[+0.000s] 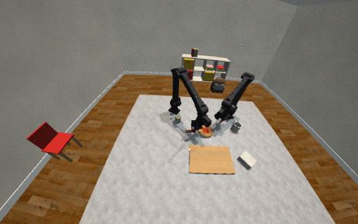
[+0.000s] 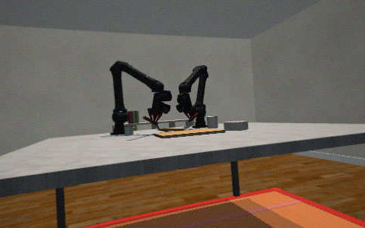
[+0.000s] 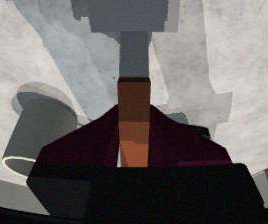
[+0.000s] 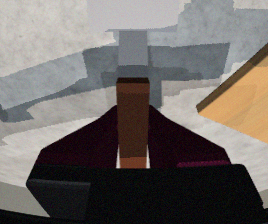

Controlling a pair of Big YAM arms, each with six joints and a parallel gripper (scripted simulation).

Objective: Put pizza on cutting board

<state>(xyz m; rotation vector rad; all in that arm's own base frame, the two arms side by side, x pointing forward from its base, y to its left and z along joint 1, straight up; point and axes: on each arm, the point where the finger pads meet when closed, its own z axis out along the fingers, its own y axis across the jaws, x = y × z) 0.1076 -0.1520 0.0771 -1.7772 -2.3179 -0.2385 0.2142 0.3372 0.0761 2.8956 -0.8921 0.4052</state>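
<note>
My right hand is 80 mm past the pizza, 130 mm to the right of it and 60 mm above it. Round my right hand: wooden cutting board (220 mm ahead, 160 mm to the left, 70 mm below); cup (170 mm behind, 160 mm to the right, 40 mm below).
</note>
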